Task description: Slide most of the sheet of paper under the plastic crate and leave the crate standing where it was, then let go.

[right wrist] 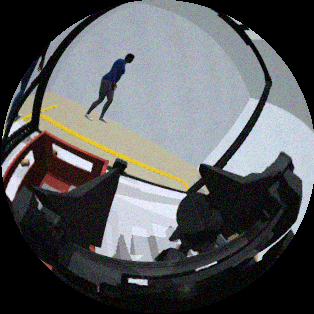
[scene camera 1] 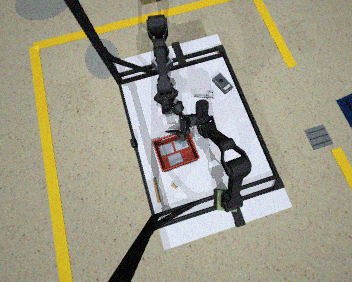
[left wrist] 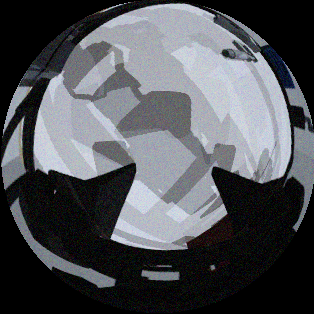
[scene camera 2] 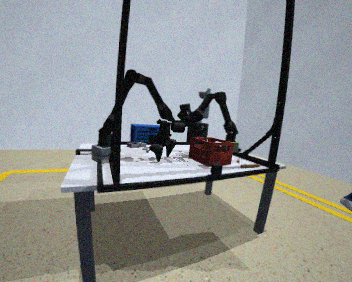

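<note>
The red plastic crate (scene camera 1: 179,166) (scene camera 2: 202,150) stands upright on the white table. Part of it also shows in the left wrist view (left wrist: 215,234) and in the right wrist view (right wrist: 75,146). The sheet of paper cannot be told from the white table and its shadows. My left gripper (scene camera 2: 164,158) (left wrist: 175,168) is open and empty, pointing down low over the table, left of the crate in scene camera 2. My right gripper (scene camera 1: 176,134) (right wrist: 159,169) is open and empty, near the crate's upper edge in scene camera 1 and close to the left arm's wrist.
A grey device (scene camera 1: 222,82) lies at the upper right of the table. A wooden strip (scene camera 1: 156,190) and a small wooden piece (scene camera 1: 174,185) lie below the crate. A green box (scene camera 1: 219,199) is beside the right arm's base. Black frame bars edge the table.
</note>
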